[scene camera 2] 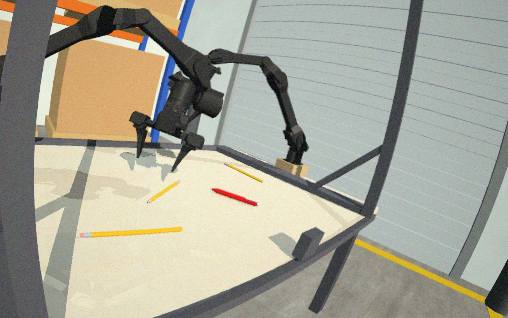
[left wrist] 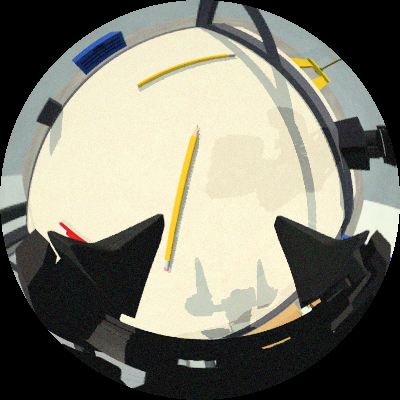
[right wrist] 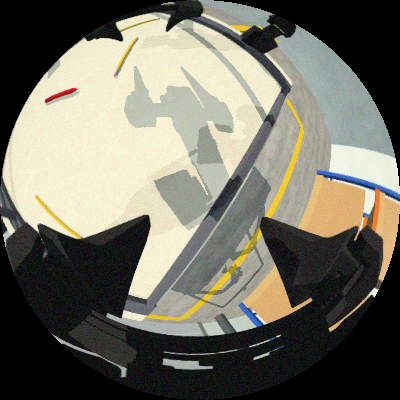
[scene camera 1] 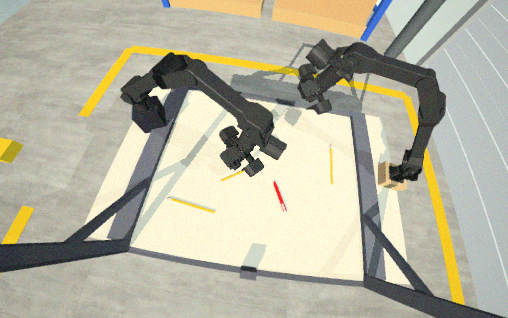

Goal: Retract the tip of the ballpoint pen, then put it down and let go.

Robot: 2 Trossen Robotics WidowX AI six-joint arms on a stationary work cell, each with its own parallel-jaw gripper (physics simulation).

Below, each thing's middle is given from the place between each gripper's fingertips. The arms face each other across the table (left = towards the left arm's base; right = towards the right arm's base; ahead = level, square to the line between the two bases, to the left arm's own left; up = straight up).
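My right gripper is now 320 mm past the short yellow pencil (left wrist: 193, 138), 140 mm above it and 180 mm to the right of it.
The pencil is 20 mm behind my left hand, 30 mm to the right of it and 50 mm below it. Going by its middle, the short yellow pencil is nearer to my left hand than to my right gripper.
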